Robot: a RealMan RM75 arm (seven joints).
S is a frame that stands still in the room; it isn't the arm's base.
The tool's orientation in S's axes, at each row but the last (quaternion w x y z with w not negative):
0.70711, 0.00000, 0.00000, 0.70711
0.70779, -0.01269, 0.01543, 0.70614
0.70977, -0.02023, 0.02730, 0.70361
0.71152, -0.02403, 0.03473, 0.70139
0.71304, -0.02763, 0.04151, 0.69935
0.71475, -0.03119, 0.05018, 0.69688
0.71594, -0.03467, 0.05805, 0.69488
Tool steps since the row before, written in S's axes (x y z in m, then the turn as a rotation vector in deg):
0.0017, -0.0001, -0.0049, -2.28, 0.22, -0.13
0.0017, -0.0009, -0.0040, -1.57, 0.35, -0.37
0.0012, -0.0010, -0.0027, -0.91, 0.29, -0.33
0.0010, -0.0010, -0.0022, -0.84, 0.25, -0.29
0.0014, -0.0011, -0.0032, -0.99, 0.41, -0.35
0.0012, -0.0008, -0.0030, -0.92, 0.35, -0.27
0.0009, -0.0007, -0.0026, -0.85, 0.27, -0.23
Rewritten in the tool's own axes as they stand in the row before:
-0.0001, -0.0017, -0.0049, 0.22, 2.28, -0.13
-0.0007, -0.0017, -0.0040, 0.36, 1.57, -0.36
-0.0008, -0.0012, -0.0027, 0.30, 0.91, -0.32
-0.0008, -0.0010, -0.0023, 0.26, 0.84, -0.28
-0.0008, -0.0015, -0.0033, 0.42, 0.99, -0.33
-0.0004, -0.0013, -0.0030, 0.36, 0.92, -0.25
-0.0003, -0.0010, -0.0026, 0.27, 0.85, -0.22

